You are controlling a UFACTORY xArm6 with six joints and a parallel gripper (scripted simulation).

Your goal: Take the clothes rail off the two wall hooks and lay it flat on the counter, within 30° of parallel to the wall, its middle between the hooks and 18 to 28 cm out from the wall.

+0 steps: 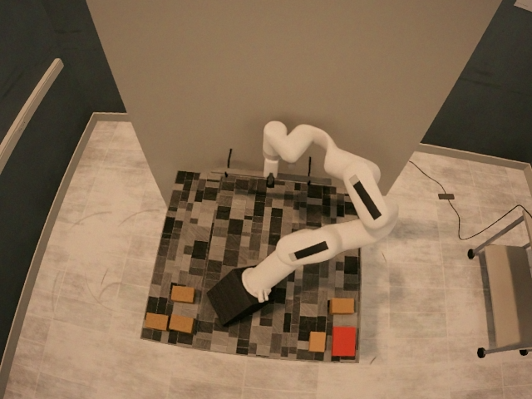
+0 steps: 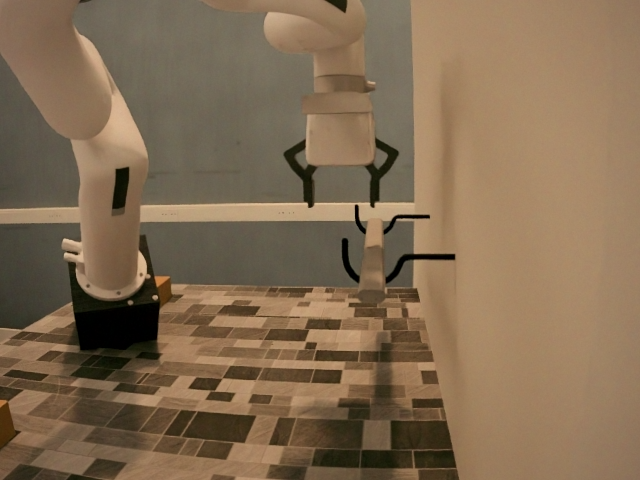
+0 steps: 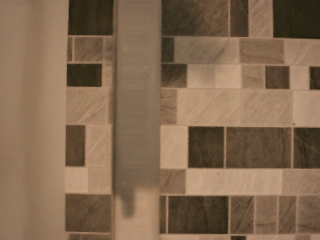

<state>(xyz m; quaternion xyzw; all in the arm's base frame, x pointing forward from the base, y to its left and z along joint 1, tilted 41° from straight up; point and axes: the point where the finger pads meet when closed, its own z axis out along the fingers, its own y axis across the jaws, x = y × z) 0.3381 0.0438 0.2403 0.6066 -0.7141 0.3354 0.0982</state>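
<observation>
Right now the clothes rail is 5 cm ahead of my hand, 1 cm to the right of it and 7 cm below it. Also, from my hand: wall: 17 cm ahead, 3 cm to the right, 16 cm above; then red block: 65 cm behind, 20 cm to the right, 25 cm below.
</observation>
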